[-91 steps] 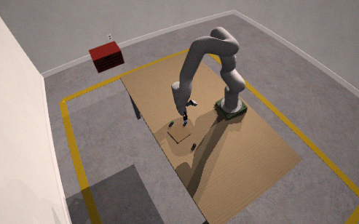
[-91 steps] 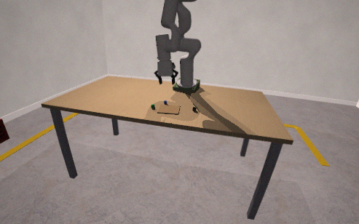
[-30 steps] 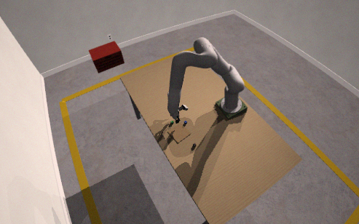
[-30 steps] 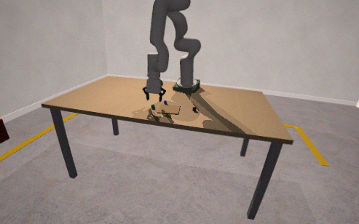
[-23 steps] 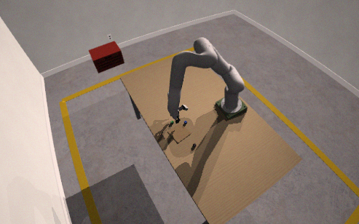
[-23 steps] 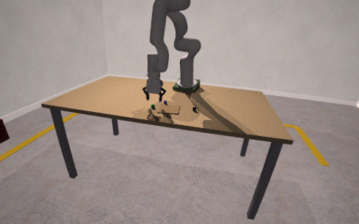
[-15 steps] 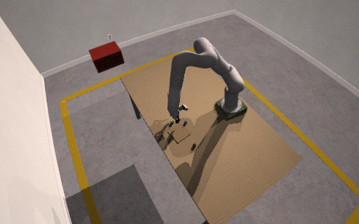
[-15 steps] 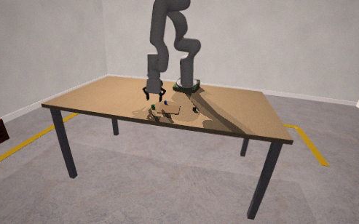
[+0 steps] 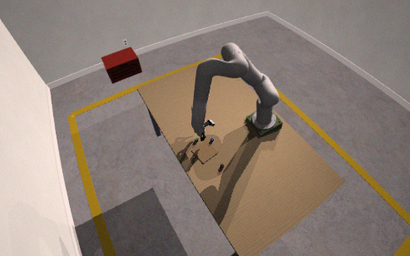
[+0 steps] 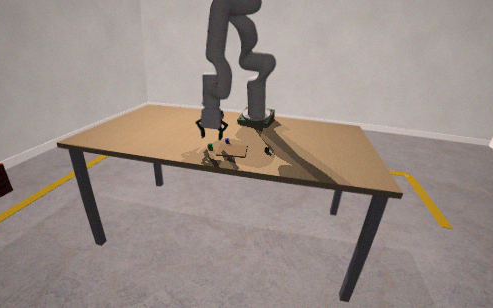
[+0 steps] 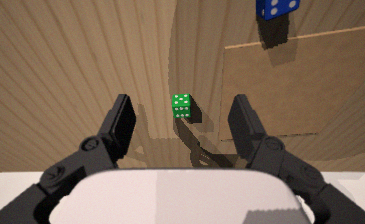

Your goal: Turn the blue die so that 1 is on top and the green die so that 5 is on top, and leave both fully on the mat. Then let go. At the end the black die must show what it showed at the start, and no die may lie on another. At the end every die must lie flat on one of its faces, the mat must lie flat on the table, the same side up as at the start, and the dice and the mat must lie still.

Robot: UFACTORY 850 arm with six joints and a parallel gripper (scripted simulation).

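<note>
Now: the green die 40 mm below my hand and 30 mm ahead of it. Round my hand: mat: 120 mm to the left, 50 mm below, 10 mm ahead; black die: 280 mm to the left, 40 mm below, 40 mm behind; blue die: 80 mm behind, 50 mm to the left, 40 mm below.
</note>
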